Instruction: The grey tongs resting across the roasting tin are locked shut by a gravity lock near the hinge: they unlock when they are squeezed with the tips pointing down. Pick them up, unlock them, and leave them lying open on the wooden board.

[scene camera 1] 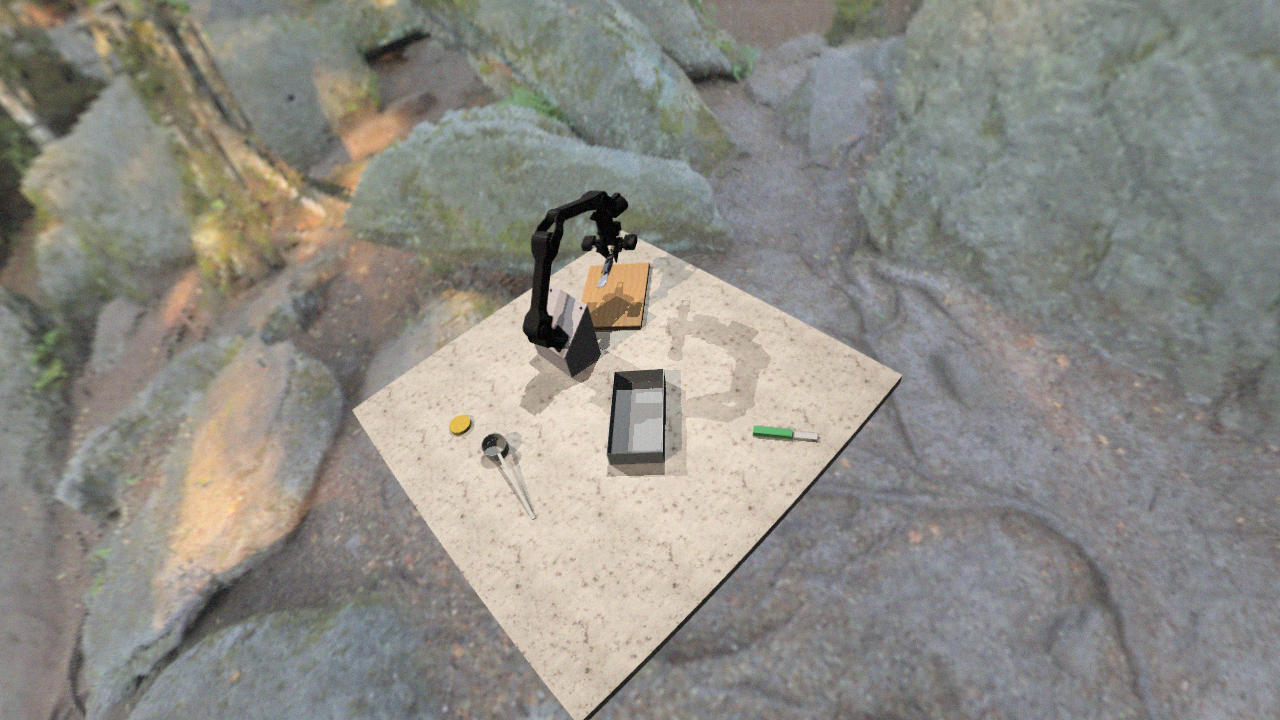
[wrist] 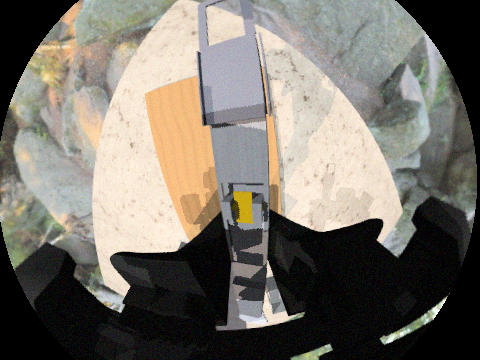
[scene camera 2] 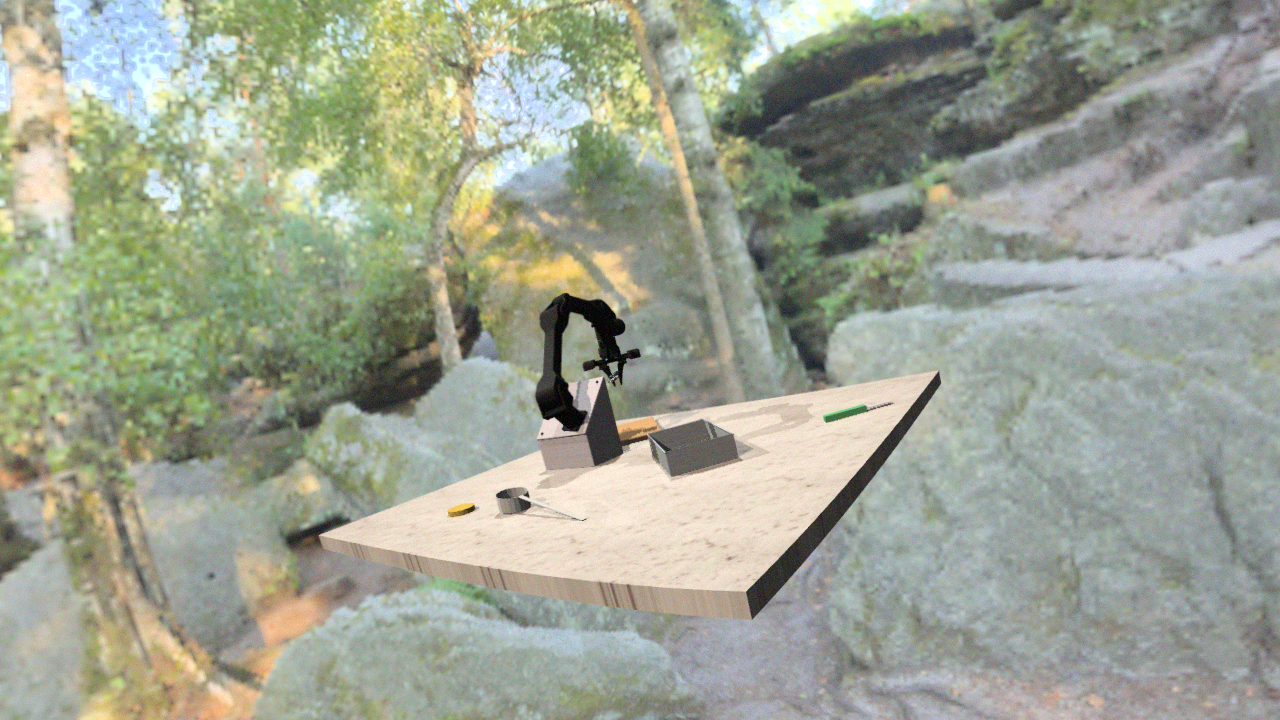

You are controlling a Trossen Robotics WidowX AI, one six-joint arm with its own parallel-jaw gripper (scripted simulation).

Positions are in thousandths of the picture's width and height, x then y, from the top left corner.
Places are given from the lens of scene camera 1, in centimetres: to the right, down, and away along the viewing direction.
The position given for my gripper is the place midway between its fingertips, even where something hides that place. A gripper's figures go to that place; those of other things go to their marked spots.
my gripper (scene camera 1: 479, 365): -9, -34, 188
wooden board (scene camera 1: 484, 423): -7, -20, 195
roasting tin (scene camera 1: 497, 602): -1, 22, 157
The marked spots on the wooden board and the roasting tin are 57 cm apart.
